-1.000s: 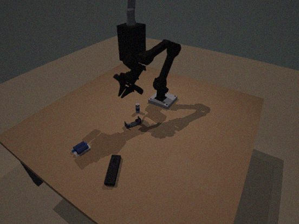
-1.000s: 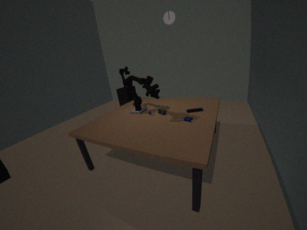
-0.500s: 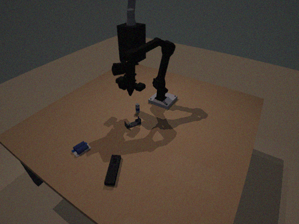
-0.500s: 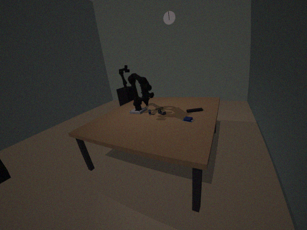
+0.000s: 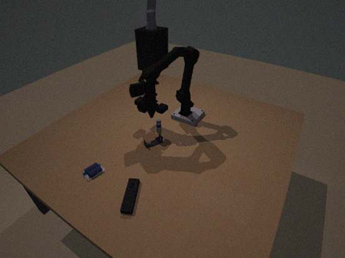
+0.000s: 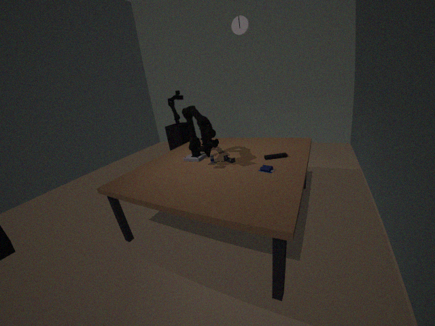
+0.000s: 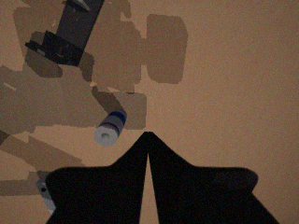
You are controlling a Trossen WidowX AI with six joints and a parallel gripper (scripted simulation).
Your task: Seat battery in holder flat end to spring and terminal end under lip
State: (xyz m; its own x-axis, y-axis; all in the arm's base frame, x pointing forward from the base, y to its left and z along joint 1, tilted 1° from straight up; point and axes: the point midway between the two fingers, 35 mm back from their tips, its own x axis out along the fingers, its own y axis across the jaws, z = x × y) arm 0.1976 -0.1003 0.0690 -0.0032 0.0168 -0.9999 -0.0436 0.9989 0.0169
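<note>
Now: gripper tip 40 mm to the right of the battery, 30 mm above it and 10 mm past it. Round my gripper tip: black bar (420 mm ahead, 230 mm to the left, 50 mm below); then white pack (420 mm ahead, 50 mm below).
</note>
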